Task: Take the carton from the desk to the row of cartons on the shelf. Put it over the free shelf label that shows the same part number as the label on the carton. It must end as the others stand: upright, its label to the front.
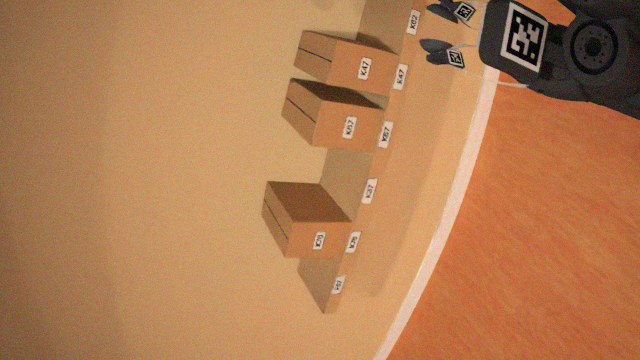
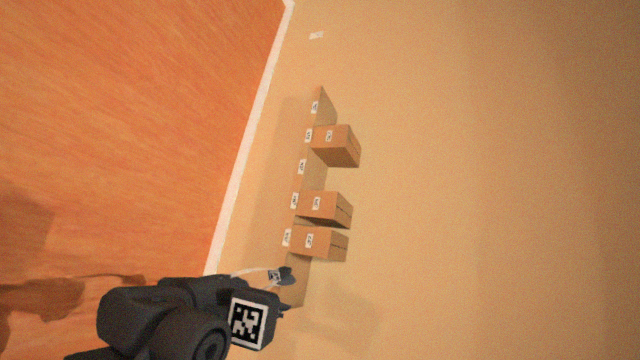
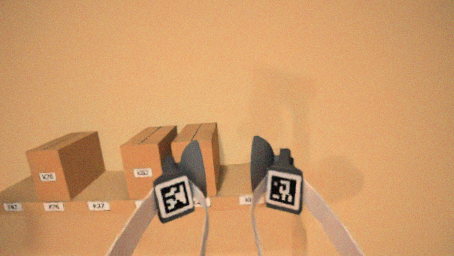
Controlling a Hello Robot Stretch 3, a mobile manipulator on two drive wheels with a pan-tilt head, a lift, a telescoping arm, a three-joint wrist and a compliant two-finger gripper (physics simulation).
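Frame: origin at the robot's base, x ahead, y left, z up, level; centimetres.
Seen in the pictures: gripper, fingertip midpoint: (image 1: 429, 27) (image 2: 287, 290) (image 3: 227, 157).
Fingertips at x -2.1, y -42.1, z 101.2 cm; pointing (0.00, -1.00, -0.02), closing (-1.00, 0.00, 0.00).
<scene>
Offsets run from my fingertips to a thing's top centre. "*": to the spot under its first point. Level surfaces: height alone.
My gripper (image 1: 431, 30) (image 2: 286, 292) (image 3: 227, 157) is open and empty, in front of the shelf near its K62 end. The shelf @[dz -31.4 cm] (image 1: 347, 167) (image 2: 315, 172) (image 3: 114, 187) bears cartons over labels K47, K67 and one reading like K76. The K62 label @[* dz -33.0, dx -5.4, dy -50.4 cm] (image 1: 413, 22), K37 label @[* dz -33.0, dx +44.1, dy -52.0 cm] (image 1: 369, 191) (image 3: 99, 206) and a blurred end label @[* dz -33.1, dx +77.1, dy -53.1 cm] (image 1: 338, 285) (image 3: 13, 207) have no carton above them. The carton from the desk and the desk do not show.
The K47 carton @[dz -13.3, dx +10.8, dy -64.1 cm] (image 1: 362, 67) (image 2: 310, 241) stands nearest the gripper, beside the K67 carton @[dz -13.3, dx +26.7, dy -64.6 cm] (image 1: 347, 125) (image 2: 316, 203) (image 3: 142, 172). The K76-like carton @[dz -13.3, dx +59.8, dy -65.7 cm] (image 1: 318, 240) (image 2: 330, 137) (image 3: 47, 175) stands farther along. A wall is behind the shelf.
</scene>
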